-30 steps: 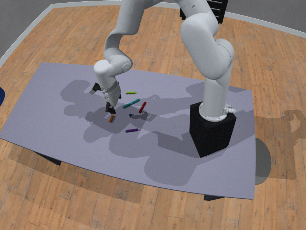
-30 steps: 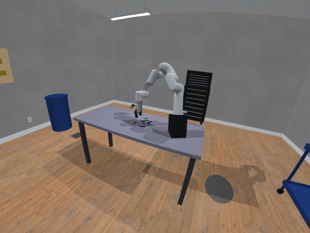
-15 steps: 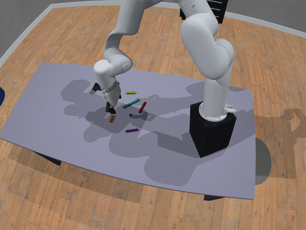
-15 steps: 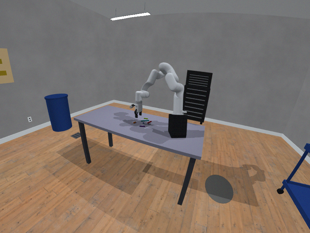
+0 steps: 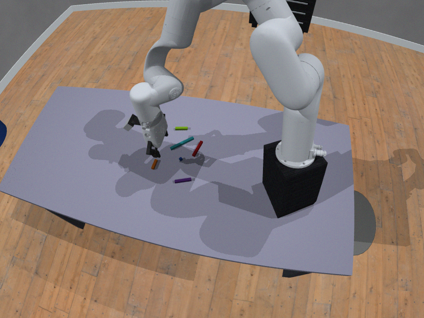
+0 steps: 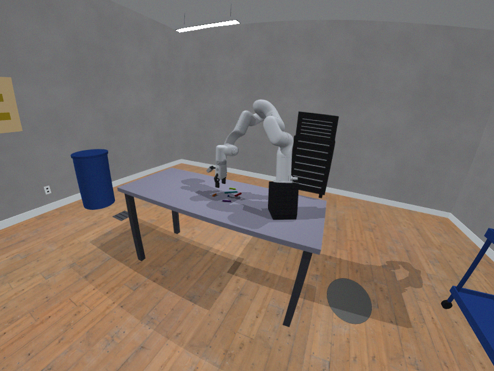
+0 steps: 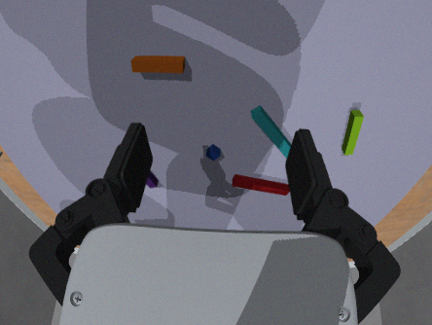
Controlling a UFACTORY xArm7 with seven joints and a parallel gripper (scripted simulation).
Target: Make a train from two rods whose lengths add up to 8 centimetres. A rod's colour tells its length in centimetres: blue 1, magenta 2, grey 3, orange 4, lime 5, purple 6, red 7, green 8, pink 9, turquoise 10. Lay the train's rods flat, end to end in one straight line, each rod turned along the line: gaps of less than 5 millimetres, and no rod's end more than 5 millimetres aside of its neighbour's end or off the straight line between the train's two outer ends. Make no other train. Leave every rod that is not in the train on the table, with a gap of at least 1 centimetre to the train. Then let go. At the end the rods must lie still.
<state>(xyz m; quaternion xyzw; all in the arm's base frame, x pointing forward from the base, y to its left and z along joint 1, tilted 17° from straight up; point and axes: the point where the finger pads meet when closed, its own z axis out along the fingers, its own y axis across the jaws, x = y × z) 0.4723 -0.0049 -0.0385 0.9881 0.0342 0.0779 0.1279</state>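
My gripper is now 70 mm past the small blue rod and 70 mm above it. The rest, counted from my hand: turquoise rod (50 mm behind, 60 mm to the right, 70 mm below); then red rod (120 mm behind, 60 mm to the right, 70 mm below); then orange rod (20 mm ahead, 50 mm to the left, 70 mm below).
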